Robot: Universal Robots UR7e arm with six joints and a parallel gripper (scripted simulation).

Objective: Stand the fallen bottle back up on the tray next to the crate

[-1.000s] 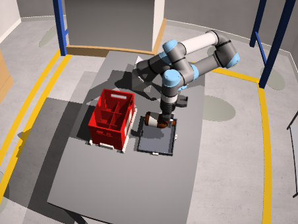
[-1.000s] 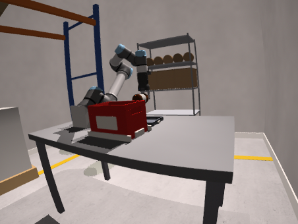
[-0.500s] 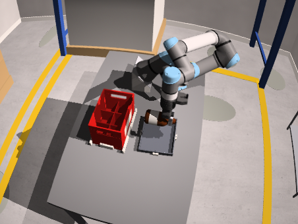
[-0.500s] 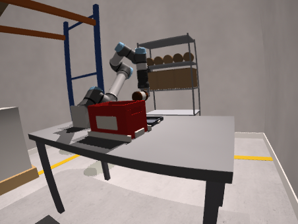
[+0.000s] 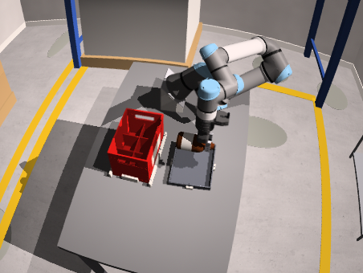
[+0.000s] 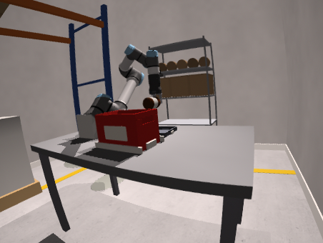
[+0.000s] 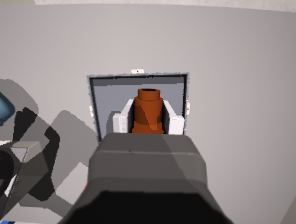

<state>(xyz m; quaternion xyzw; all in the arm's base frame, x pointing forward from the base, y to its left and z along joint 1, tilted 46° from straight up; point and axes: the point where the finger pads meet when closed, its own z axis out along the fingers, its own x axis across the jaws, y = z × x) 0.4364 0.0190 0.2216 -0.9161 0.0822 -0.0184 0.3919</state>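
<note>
My gripper is now 50 mm to the left of the bottle, 10 mm past it and 10 mm above it. The rest, counted from my hand: tray: 190 mm below, 50 mm to the right, 30 mm behind; then red crate: 320 mm to the right, 120 mm below, 50 mm behind.
</note>
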